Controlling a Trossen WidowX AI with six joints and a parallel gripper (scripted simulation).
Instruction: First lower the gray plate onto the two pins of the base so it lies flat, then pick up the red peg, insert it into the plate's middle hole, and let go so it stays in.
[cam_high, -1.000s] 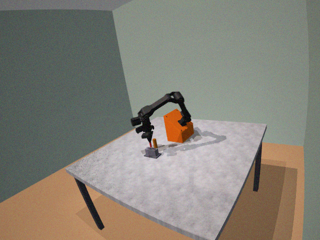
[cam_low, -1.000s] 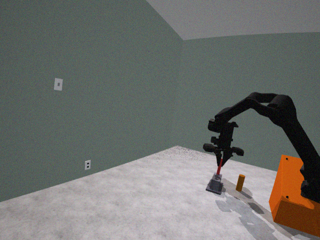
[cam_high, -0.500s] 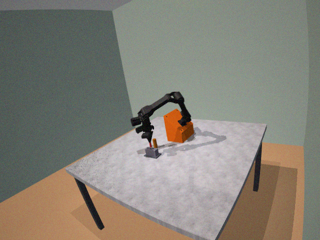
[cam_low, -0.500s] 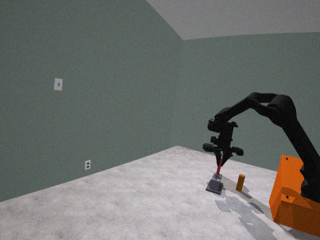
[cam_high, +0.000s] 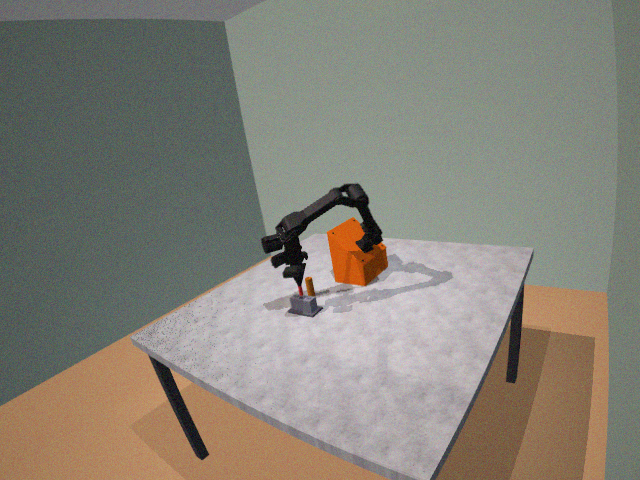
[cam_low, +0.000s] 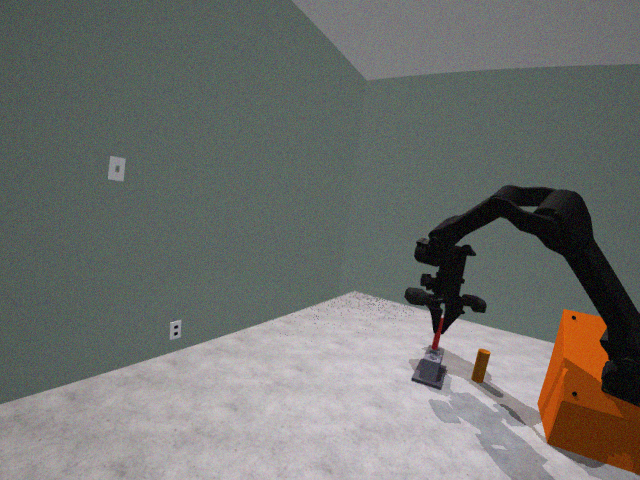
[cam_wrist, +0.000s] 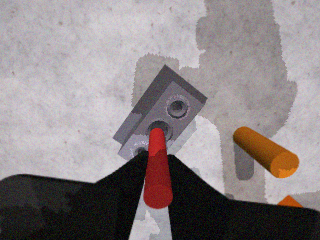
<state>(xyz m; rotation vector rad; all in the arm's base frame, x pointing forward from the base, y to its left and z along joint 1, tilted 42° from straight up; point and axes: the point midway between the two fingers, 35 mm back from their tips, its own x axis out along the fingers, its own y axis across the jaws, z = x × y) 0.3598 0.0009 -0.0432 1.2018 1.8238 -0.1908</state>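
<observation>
The gray plate lies 7 cm below my gripper tip. Round my gripper tip: red peg: right at my gripper tip; then gray base: 10 cm below; then short orange peg: 11 cm behind, 7 cm to the right, 7 cm below.
</observation>
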